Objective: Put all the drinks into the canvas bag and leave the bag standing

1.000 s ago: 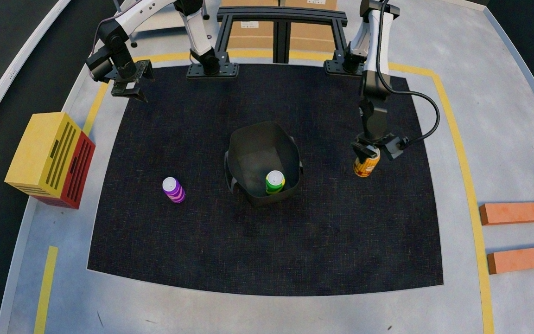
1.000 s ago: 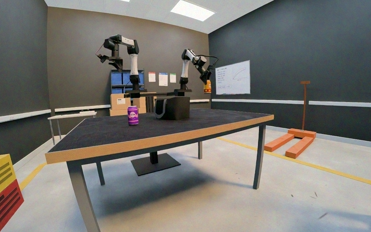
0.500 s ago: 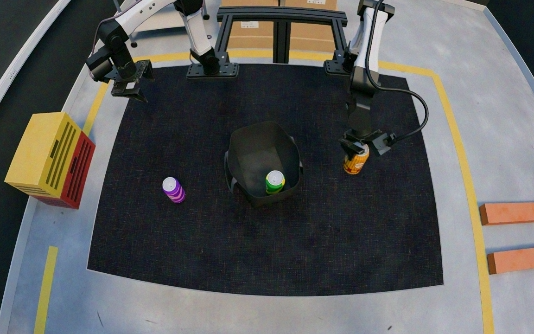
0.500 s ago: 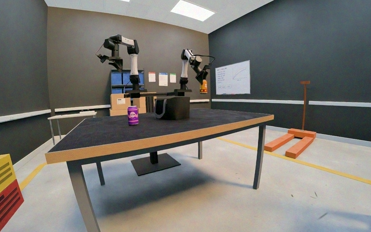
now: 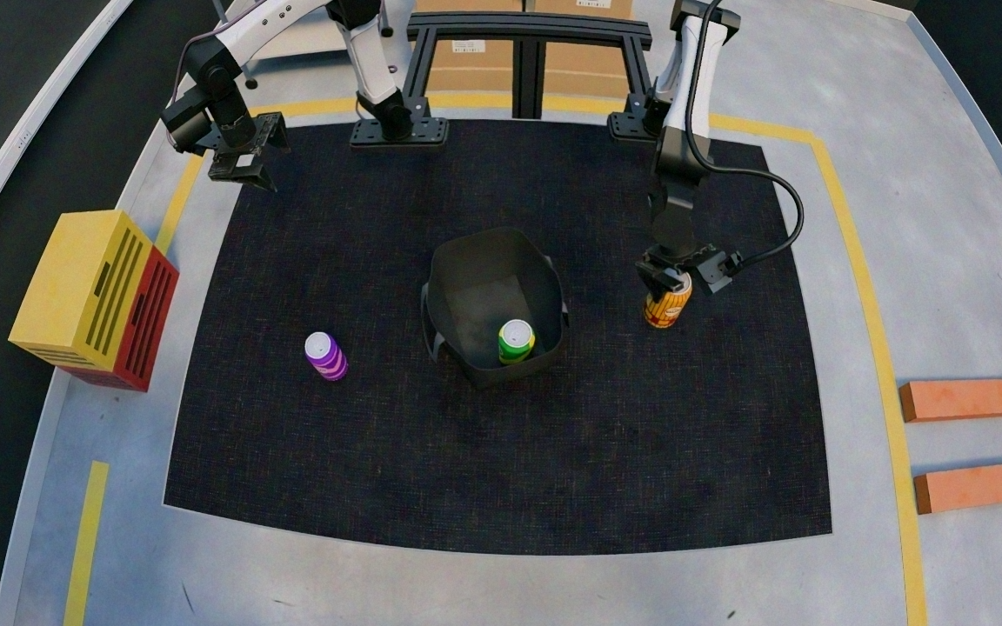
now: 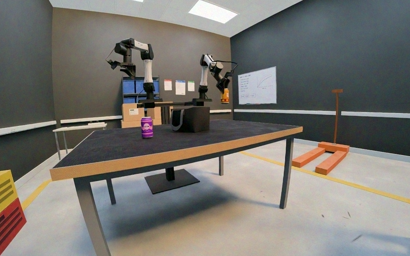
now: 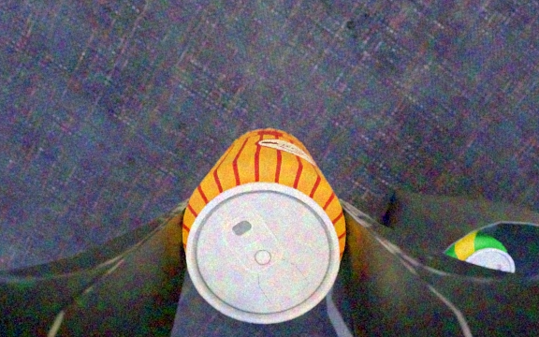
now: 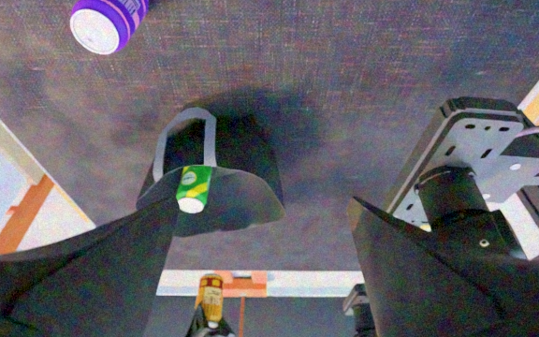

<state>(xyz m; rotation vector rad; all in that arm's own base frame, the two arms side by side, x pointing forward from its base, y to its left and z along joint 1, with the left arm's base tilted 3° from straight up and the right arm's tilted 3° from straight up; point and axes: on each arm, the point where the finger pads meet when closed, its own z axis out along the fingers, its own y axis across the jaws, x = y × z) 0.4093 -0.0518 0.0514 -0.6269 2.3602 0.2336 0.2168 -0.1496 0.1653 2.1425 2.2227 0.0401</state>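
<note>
My left gripper is now 260 mm to the left of the green can and 210 mm above it. From my left hand the other things lie so: orange can 30 mm below; then purple can 10 mm ahead, 640 mm to the right, 210 mm below.
</note>
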